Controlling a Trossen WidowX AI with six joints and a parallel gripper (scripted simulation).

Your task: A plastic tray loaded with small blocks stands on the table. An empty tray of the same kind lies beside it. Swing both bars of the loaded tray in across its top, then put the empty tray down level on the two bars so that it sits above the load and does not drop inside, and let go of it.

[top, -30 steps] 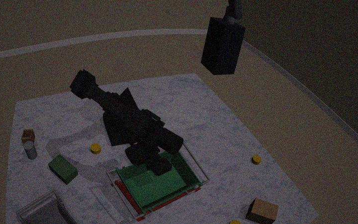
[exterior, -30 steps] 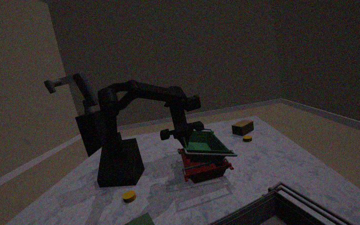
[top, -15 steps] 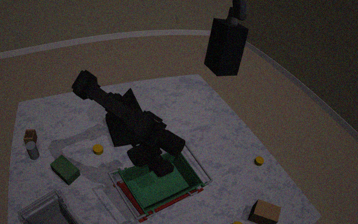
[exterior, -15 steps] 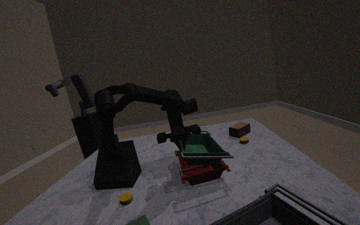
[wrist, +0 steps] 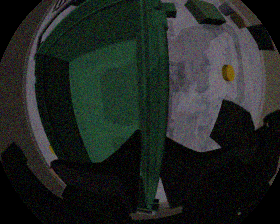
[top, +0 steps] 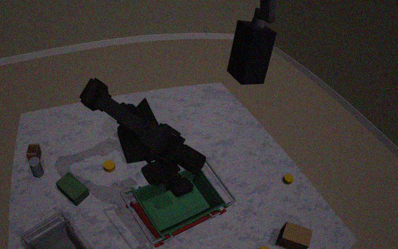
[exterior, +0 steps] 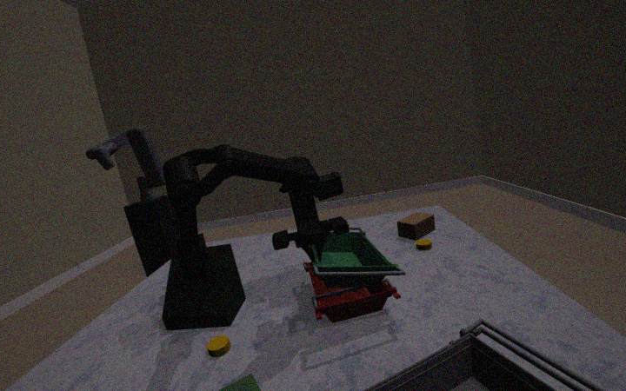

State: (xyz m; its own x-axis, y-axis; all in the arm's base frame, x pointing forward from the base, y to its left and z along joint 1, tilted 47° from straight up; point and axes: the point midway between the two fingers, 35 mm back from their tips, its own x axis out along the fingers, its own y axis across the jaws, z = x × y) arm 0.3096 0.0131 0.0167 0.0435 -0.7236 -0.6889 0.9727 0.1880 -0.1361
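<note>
Right now the green tray is 7 cm ahead of my gripper tip, 2 cm to the left of it and 2 cm above it. Also, from my gripper tip: green block: 13 cm behind, 34 cm to the right, 9 cm below.
</note>
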